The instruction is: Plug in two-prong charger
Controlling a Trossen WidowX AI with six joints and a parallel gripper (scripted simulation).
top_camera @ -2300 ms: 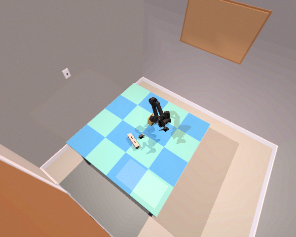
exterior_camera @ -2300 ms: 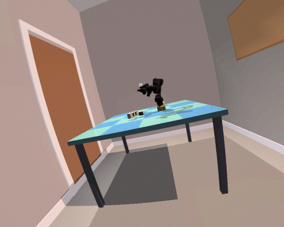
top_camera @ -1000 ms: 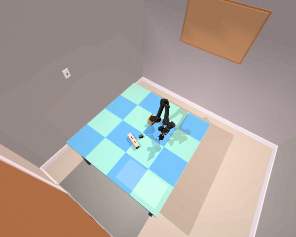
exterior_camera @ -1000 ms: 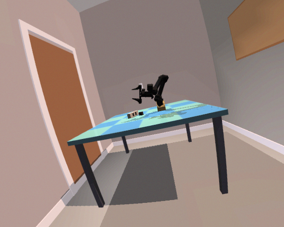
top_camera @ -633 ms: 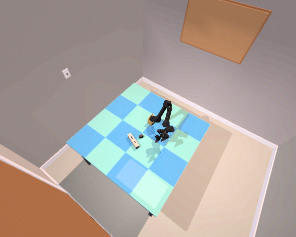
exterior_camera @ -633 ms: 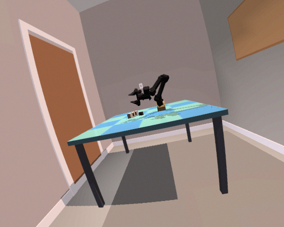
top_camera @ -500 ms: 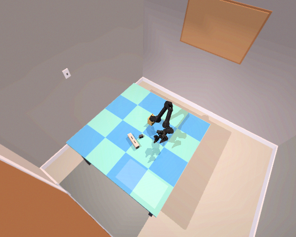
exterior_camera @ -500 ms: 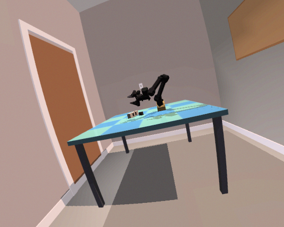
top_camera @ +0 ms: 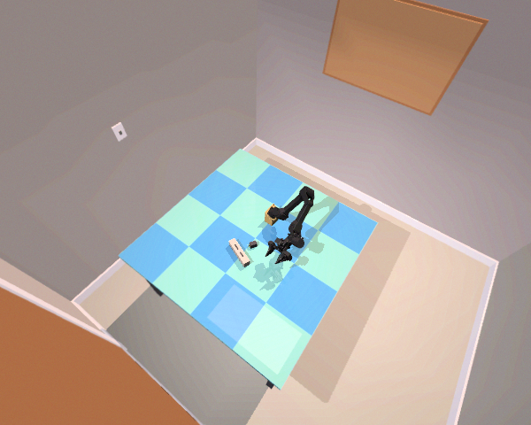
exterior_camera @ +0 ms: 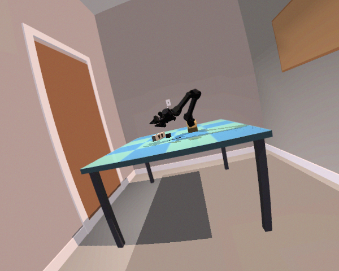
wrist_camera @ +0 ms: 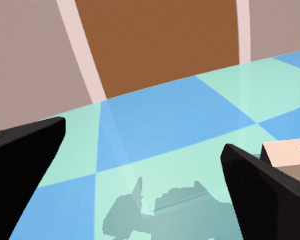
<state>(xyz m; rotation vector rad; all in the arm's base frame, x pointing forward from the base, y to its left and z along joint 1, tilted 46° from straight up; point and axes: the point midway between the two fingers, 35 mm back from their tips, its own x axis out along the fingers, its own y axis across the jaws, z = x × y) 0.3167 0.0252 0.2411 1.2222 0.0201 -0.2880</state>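
My gripper tip is 20 cm to the left of the two-prong charger, 15 cm above it and 10 cm past it.
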